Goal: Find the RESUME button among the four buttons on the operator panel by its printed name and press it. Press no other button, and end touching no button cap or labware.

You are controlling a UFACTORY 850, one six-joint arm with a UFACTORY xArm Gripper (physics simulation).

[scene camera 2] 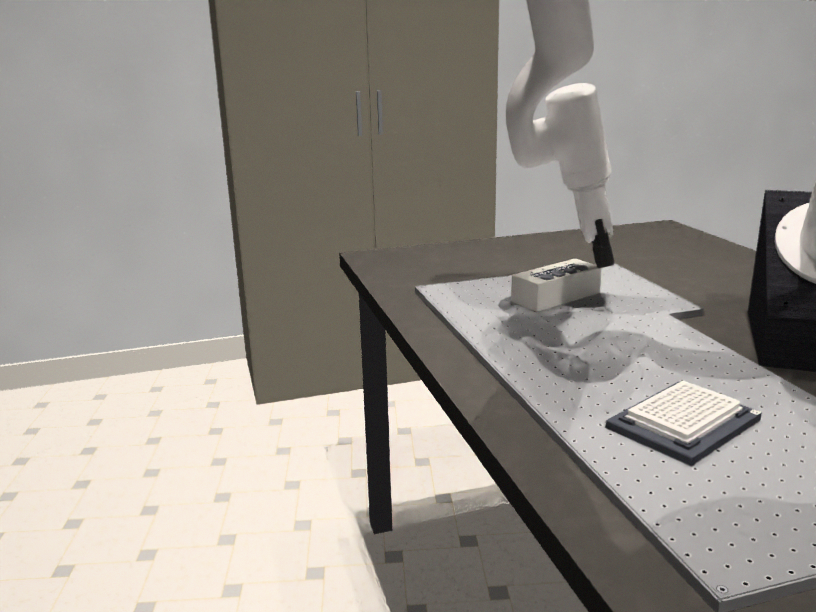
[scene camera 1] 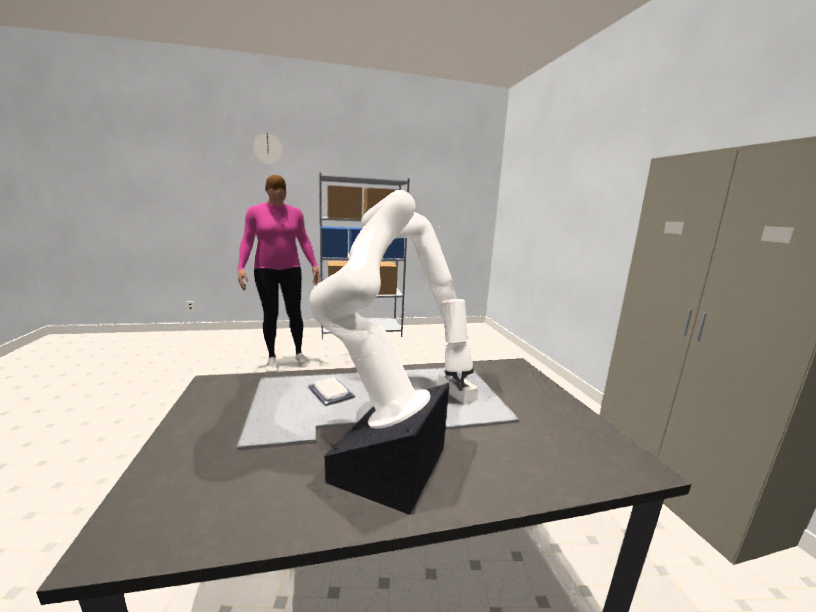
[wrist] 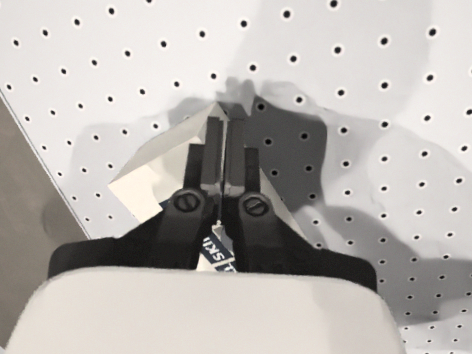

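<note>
The operator panel is a cream box with dark caps and labels on top. In scene camera 2 the names are too small to read. In the wrist view, part of a navy label shows the letters "SKI" upside down between the finger linkages; the other names and the caps are hidden by the gripper. The word RESUME is not readable in any view. My gripper is shut and empty, pointing down at the panel's end nearer the robot base. Whether its tips touch the panel cannot be told.
A white well plate sits in a dark holder on the perforated grey board. The black robot base stands on the table. A person stands beyond the table.
</note>
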